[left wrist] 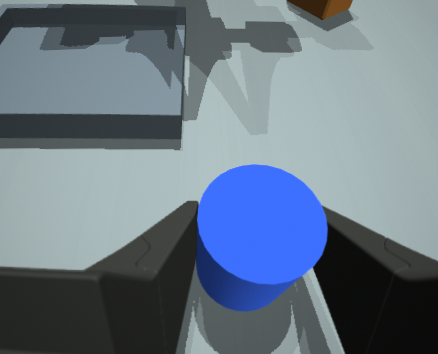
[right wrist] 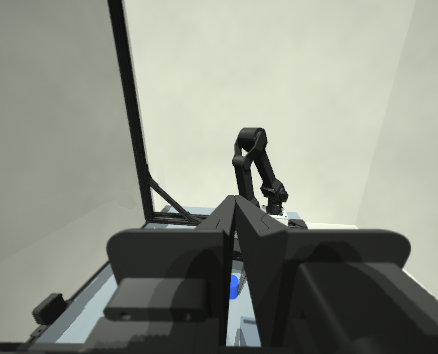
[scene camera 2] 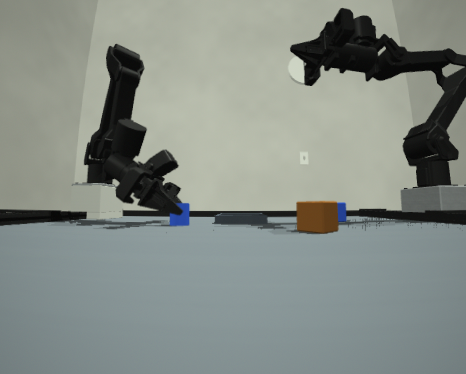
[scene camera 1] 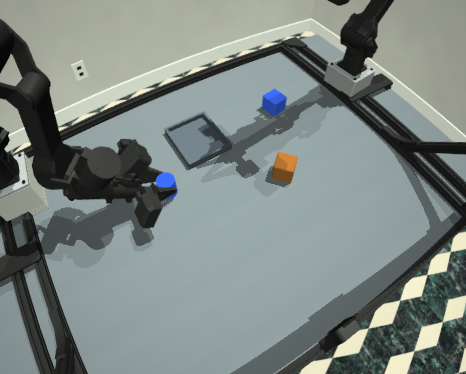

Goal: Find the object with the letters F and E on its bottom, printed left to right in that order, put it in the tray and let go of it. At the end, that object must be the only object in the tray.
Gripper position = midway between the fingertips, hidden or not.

Observation:
In view: my left gripper (scene camera 1: 172, 183), my right gripper (scene camera 2: 290, 48), an orange cube (scene camera 2: 321, 217) and a grey tray (scene camera 1: 197, 139).
My left gripper also shows in the left wrist view (left wrist: 250, 212) and in scene camera 2 (scene camera 2: 185, 213). My right gripper is seen too in the right wrist view (right wrist: 234, 201). The grey tray also shows in the left wrist view (left wrist: 76, 76). The right wrist view does not show the orange cube: it is out of frame.

